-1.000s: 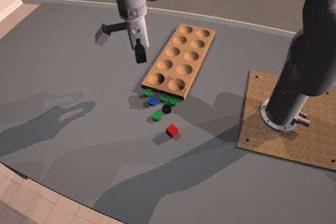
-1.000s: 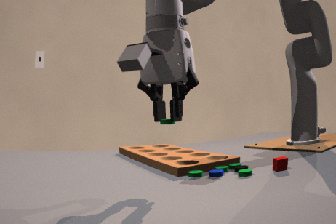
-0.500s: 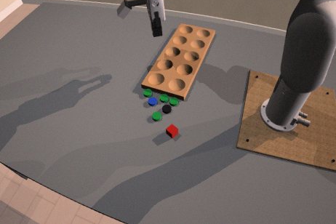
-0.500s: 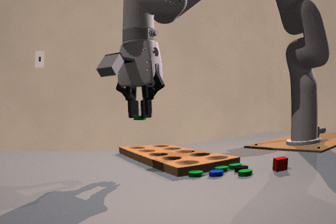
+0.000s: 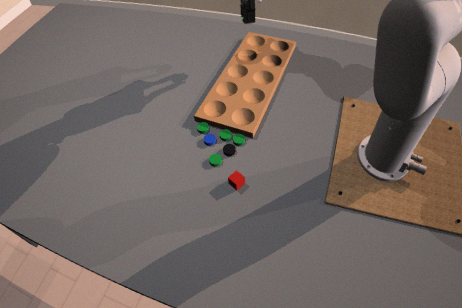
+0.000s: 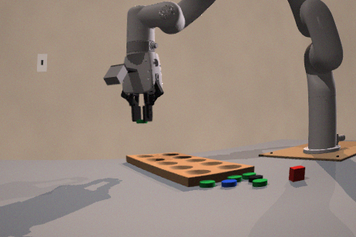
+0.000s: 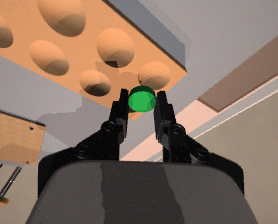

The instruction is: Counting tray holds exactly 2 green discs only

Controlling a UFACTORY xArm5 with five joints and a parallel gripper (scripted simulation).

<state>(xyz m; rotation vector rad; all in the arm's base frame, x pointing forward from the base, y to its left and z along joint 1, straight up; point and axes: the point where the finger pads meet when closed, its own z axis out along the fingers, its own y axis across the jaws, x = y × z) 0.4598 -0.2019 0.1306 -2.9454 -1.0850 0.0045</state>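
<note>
Right now my hand is 340 mm to the right of the black disc, 130 mm past it and 130 mm above it. Also, from my hand: red cube: 410 mm to the left, 190 mm behind, 120 mm below; blue disc: 340 mm to the left, 130 mm below, 80 mm behind; wooden counting tray: 130 mm below, 110 mm to the left, 60 mm behind.
</note>
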